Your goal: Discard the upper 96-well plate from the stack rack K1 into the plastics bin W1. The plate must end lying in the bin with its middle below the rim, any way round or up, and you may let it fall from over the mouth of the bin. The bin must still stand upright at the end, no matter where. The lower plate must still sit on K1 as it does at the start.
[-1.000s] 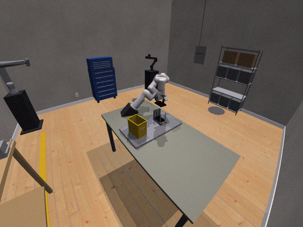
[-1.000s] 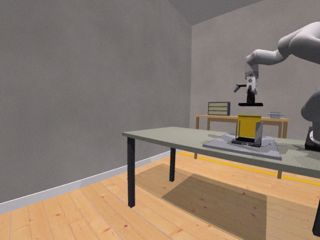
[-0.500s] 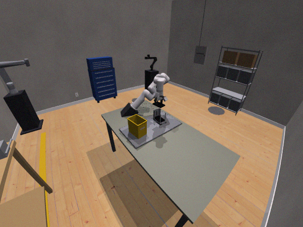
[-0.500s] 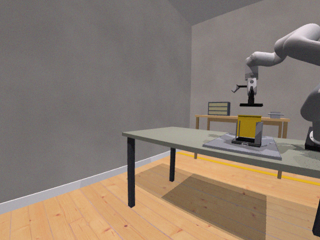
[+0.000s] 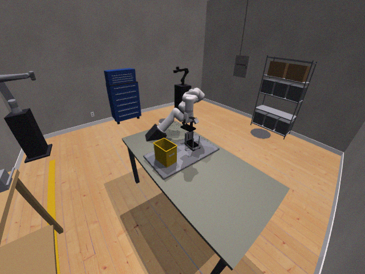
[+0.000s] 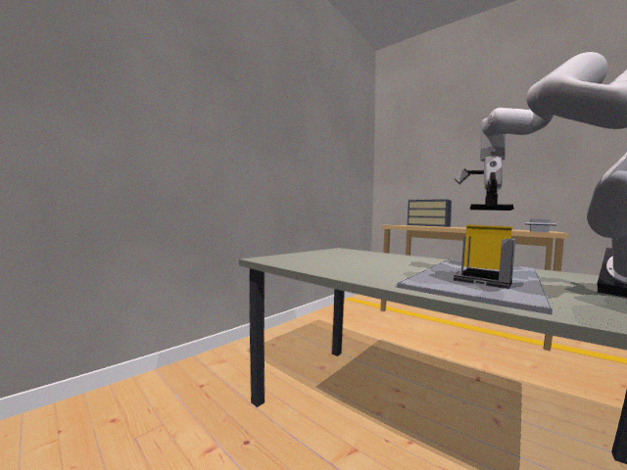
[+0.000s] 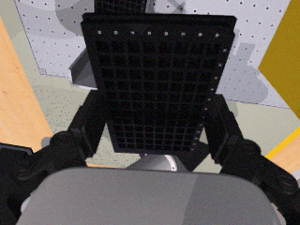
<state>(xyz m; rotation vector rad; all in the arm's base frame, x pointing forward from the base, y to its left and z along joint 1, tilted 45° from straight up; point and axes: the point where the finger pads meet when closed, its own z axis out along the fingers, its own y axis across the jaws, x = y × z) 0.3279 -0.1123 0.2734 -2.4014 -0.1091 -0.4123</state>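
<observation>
The yellow plastics bin W1 lies 28 cm to the right of my hand, 16 cm below it and 5 cm ahead of it.
</observation>
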